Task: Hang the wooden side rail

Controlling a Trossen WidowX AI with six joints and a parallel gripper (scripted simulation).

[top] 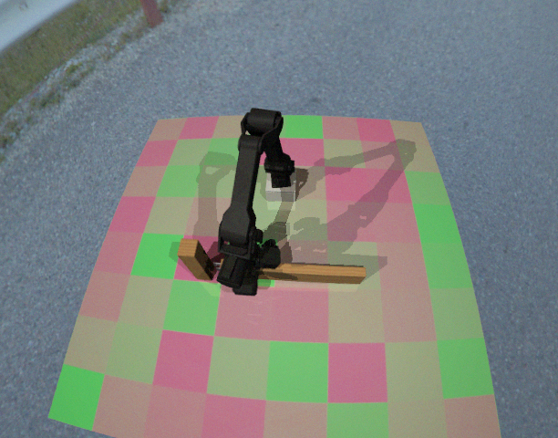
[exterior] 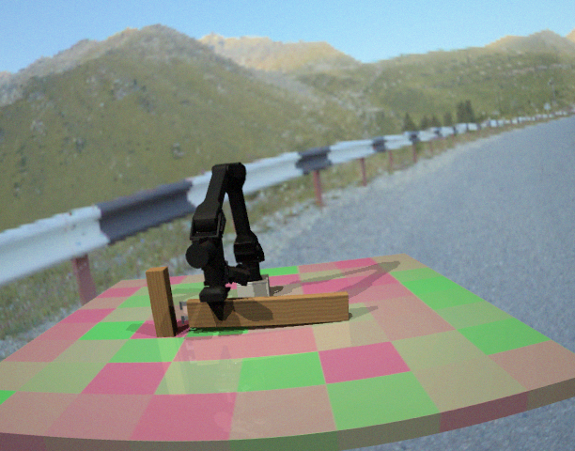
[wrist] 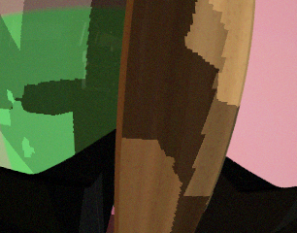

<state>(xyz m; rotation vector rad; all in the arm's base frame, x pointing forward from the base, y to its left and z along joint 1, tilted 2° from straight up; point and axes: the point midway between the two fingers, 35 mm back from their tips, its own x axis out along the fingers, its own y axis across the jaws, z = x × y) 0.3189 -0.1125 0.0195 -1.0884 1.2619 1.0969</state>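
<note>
My gripper tip is now 20 mm past the headboard post, 150 mm to the left of it and 40 mm below it.
</note>
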